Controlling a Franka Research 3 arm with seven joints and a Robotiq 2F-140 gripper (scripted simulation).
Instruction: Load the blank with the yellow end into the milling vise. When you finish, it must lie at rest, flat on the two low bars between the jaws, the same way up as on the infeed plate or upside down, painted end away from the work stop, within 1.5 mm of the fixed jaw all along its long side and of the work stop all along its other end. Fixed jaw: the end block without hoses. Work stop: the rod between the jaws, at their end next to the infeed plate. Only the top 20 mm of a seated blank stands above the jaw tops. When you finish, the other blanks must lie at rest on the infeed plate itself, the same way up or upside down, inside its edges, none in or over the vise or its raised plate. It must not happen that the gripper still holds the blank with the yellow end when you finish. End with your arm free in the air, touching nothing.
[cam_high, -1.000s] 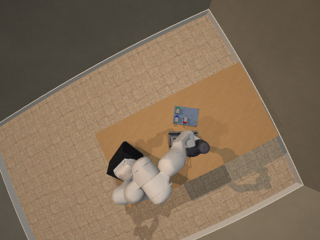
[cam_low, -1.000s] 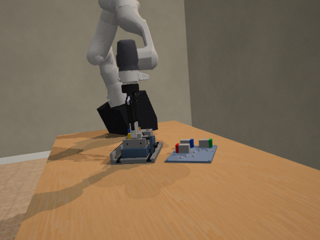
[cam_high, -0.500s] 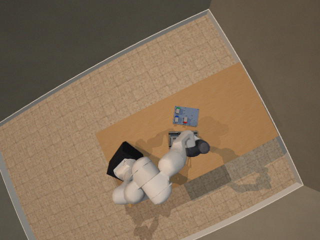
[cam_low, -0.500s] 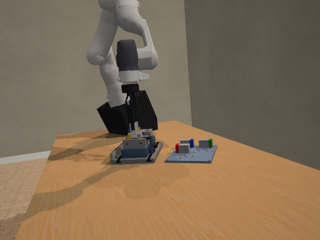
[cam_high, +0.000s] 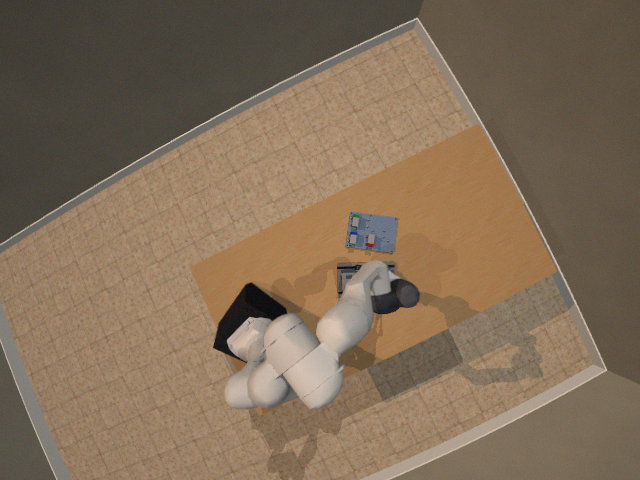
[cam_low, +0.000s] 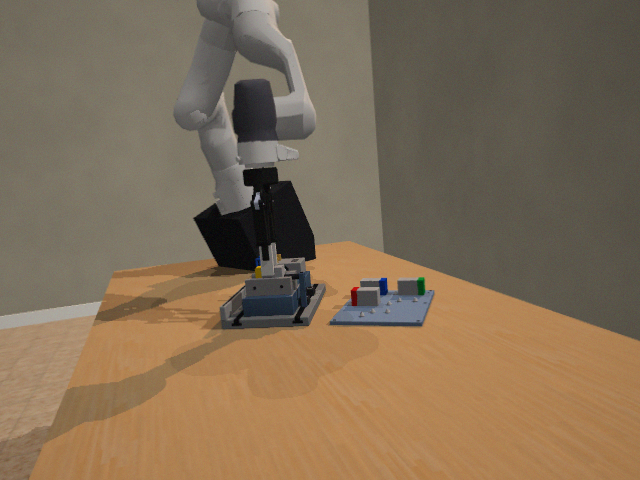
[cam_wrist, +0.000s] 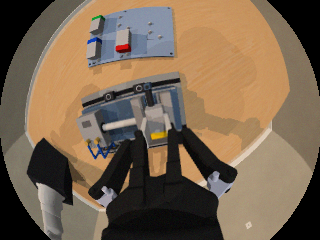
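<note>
My gripper is now 40 mm above the yellow-ended blank. From my hand the other things lie so: infeed plate: 110 mm ahead, 230 mm to the left, 130 mm below; red-ended blank: 80 mm ahead, 200 mm to the left, 110 mm below; blue-ended blank: 20 mm ahead, 260 mm to the left, 110 mm below.
</note>
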